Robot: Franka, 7 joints.
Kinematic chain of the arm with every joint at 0, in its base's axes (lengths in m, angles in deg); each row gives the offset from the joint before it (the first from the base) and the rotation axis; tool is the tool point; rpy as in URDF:
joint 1: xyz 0 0 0.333 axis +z
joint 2: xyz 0 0 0 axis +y
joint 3: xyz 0 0 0.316 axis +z
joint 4: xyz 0.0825 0 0 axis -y
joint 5: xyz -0.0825 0 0.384 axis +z
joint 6: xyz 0 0 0 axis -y
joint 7: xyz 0.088 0 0 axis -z
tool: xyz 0 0 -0.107 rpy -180 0 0
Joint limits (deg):
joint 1: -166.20..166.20
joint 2: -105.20..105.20
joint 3: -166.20..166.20
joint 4: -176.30..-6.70
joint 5: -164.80..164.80
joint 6: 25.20..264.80
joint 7: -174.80..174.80
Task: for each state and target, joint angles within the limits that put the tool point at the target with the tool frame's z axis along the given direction. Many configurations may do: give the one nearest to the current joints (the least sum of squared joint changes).
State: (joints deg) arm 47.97 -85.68 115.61 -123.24 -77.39 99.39 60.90
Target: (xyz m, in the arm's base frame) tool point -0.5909 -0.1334 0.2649 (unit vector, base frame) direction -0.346 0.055 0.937
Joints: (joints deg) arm 80.80 -88.75 107.97 -111.18 -92.07 91.92 60.90
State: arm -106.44 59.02 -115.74 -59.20 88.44 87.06 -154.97
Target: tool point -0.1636 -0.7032 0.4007 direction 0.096 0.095 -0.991
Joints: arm -64.68 78.15 -100.64 -63.60 84.60 67.61 -154.97
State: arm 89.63 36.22 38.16 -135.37 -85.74 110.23 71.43
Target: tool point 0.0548 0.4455 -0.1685 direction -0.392 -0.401 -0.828
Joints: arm 37.87 86.41 31.84 -101.92 -46.18 138.08 71.43
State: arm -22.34 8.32 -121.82 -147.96 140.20 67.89 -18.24
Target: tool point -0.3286 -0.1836 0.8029 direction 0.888 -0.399 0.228
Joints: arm -34.76 17.94 -144.02 -104.20 130.99 27.56 -18.24
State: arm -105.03 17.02 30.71 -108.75 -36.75 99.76 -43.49
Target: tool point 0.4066 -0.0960 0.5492 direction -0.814 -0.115 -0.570
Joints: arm -73.78 -11.53 60.81 -104.63 -15.23 48.71 -43.49
